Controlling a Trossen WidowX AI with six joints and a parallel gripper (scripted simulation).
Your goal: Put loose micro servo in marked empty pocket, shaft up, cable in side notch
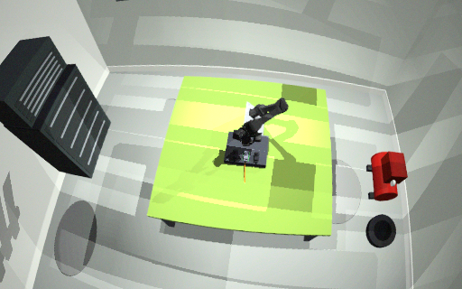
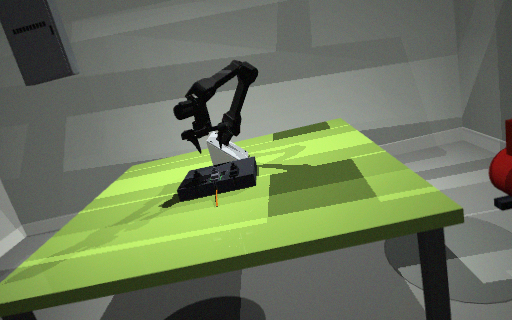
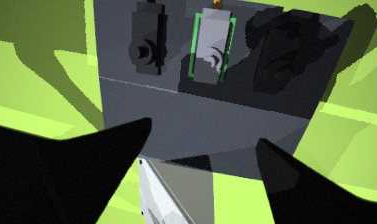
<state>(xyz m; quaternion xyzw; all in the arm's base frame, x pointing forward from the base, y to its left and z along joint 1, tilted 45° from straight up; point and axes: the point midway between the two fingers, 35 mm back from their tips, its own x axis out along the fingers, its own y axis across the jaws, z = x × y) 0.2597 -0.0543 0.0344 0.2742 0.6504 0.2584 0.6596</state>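
My gripper tip is 5 cm past the dark robot deck, 1 cm to the right of it and 12 cm above it.
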